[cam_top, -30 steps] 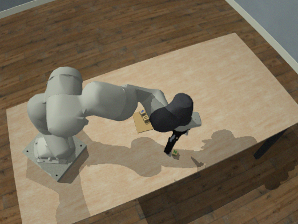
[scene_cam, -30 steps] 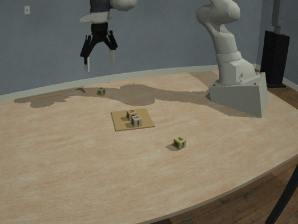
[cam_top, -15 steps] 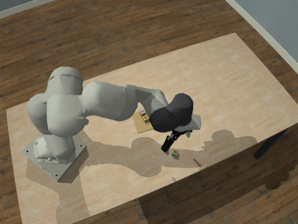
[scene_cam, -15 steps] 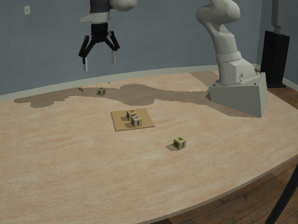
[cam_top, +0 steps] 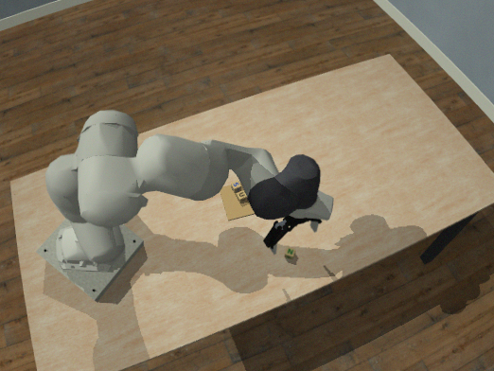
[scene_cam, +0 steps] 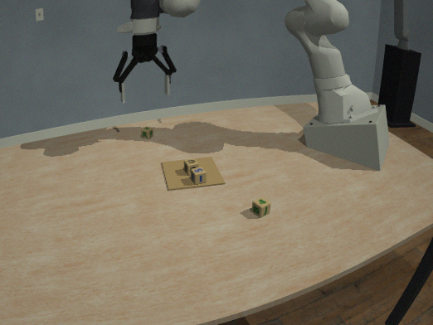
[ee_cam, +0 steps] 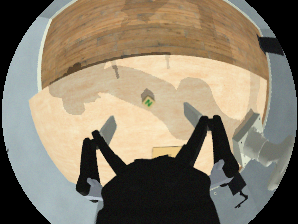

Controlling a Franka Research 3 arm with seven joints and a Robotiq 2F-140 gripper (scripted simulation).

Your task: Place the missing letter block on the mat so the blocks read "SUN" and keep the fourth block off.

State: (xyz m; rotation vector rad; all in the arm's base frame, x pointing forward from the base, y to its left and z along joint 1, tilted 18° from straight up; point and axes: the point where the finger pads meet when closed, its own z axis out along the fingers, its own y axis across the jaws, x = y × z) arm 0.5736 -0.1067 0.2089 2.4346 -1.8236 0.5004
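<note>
Now: the N block 130 mm below my hand. Also, from my hand: U block: 110 mm behind, 260 mm to the left, 120 mm below; then mat: 110 mm behind, 260 mm to the left, 140 mm below.
</note>
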